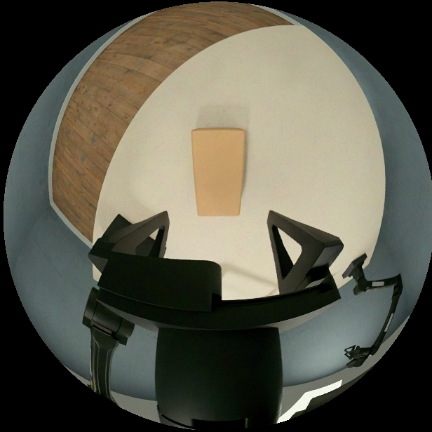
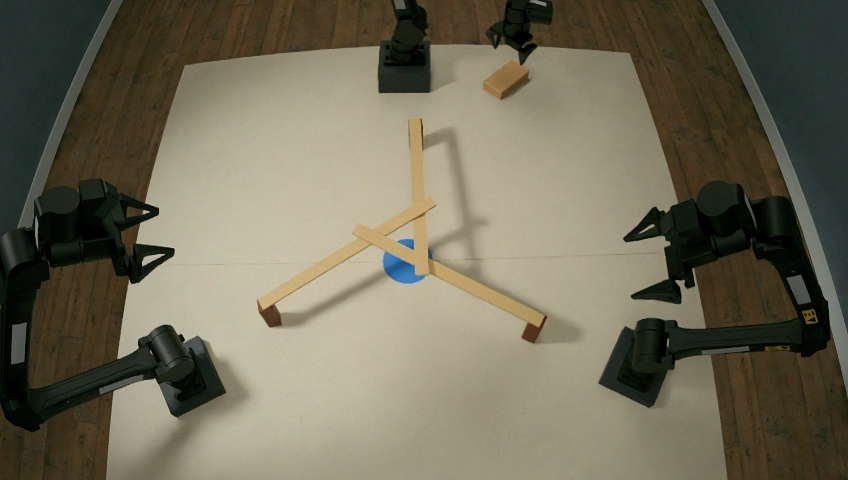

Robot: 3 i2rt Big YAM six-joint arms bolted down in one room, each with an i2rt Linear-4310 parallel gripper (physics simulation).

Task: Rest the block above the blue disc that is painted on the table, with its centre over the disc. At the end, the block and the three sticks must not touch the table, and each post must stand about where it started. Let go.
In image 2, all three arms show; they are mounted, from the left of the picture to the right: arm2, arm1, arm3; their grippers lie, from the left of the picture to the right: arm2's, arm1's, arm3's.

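The tan block (image 1: 218, 172) (image 2: 504, 80) lies flat on the table (image 1: 300, 100) (image 2: 238, 118). Arm1's gripper (image 1: 218, 212) (image 2: 508, 54) is open above and beside it, fingers apart. Arm2's gripper (image 2: 166, 231) and arm3's gripper (image 2: 628, 268) are open and empty at the left and right. The upper stick (image 2: 417, 172), left stick (image 2: 315, 271) and right stick (image 2: 487, 292) cross in a triangle, raised over the blue disc (image 2: 398, 273). The upper stick lies over the right one, the right over the left, the left over the upper. Outer ends rest on the left post (image 2: 271, 315), right post (image 2: 533, 330) and a mostly hidden upper post.
Arm1's base (image 2: 404, 77) stands at the back, left of the block. Arm2's base (image 2: 191, 380) and arm3's base (image 2: 633, 374) stand at the front left and right. Wooden floor (image 1: 100, 130) (image 2: 749, 237) lies beyond the table edges. The sticks cast shadows on the table.
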